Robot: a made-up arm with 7 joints.
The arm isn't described. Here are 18 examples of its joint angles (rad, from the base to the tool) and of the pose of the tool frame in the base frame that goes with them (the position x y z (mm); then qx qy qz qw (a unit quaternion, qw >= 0)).
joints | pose
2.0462 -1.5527 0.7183 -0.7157 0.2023 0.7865 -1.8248 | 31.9 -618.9 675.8 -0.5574 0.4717 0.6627 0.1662
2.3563 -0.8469 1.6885 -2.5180 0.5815 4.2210 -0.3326 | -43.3 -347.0 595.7 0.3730 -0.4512 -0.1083 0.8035
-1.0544 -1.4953 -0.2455 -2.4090 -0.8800 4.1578 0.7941 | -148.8 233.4 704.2 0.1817 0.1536 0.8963 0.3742
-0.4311 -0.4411 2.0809 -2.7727 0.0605 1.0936 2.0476 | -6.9 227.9 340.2 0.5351 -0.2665 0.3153 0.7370
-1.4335 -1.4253 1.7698 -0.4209 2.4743 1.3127 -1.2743 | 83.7 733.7 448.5 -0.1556 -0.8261 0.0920 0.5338
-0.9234 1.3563 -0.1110 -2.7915 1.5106 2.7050 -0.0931 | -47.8 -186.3 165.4 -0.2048 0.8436 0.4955 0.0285
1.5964 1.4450 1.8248 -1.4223 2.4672 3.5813 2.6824 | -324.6 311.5 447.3 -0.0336 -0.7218 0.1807 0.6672
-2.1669 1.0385 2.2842 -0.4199 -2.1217 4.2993 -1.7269 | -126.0 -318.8 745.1 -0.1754 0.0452 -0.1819 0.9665
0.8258 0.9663 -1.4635 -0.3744 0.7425 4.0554 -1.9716 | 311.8 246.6 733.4 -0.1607 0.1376 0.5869 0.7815
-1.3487 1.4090 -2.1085 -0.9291 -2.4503 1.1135 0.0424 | -141.3 -640.7 712.7 -0.5777 0.3074 -0.6858 0.3186
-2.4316 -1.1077 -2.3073 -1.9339 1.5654 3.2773 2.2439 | 208.2 400.1 241.8 0.1788 -0.9326 -0.2743 0.1521
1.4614 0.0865 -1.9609 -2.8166 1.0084 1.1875 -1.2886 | 244.1 -85.9 395.5 -0.6646 -0.0384 0.0616 0.7437
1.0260 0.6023 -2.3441 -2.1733 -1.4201 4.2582 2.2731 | 223.3 -58.8 736.3 -0.6971 0.4052 -0.5813 0.1097
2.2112 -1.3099 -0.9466 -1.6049 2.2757 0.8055 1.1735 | 468.2 -71.8 830.8 0.0835 -0.6367 0.6440 0.4158
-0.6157 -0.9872 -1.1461 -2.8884 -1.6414 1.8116 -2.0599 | -51.7 -232.0 502.9 -0.7249 -0.6165 0.2980 0.0753
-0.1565 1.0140 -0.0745 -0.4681 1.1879 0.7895 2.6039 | 690.0 -39.4 530.7 0.3591 -0.7451 -0.5537 0.0959
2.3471 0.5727 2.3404 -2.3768 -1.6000 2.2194 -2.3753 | -8.7 -315.1 677.1 -0.5887 -0.6346 0.5001 0.0227
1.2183 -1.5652 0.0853 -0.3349 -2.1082 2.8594 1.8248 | -328.1 -520.1 611.5 0.4130 0.4757 -0.6443 0.4335
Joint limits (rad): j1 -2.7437..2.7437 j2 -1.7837..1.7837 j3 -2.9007..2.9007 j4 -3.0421..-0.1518 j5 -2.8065..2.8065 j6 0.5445..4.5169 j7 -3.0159..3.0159
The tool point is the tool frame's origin. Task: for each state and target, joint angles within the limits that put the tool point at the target. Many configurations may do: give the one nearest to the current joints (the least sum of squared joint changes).
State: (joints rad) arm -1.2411 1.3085 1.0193 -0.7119 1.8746 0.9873 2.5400
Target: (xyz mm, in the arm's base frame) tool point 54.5 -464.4 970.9
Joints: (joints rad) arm -1.8360 0.5915 1.1205 -0.3566 1.9906 1.2646 2.5400
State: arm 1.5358 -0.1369 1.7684 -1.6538 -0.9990 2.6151 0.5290
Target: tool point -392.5 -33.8 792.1
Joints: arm 1.3737 0.2228 1.7567 -1.8620 -1.1634 2.9277 0.5290
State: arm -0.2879 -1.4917 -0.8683 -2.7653 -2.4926 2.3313 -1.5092
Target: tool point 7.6 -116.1 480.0
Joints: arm -0.2703 -1.3680 -1.1773 -3.0174 -2.7037 2.2320 -1.5092
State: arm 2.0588 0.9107 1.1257 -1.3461 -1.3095 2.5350 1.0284
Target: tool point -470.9 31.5 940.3
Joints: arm 2.2823 0.5373 1.3260 -0.8759 -1.1284 2.2105 1.0284
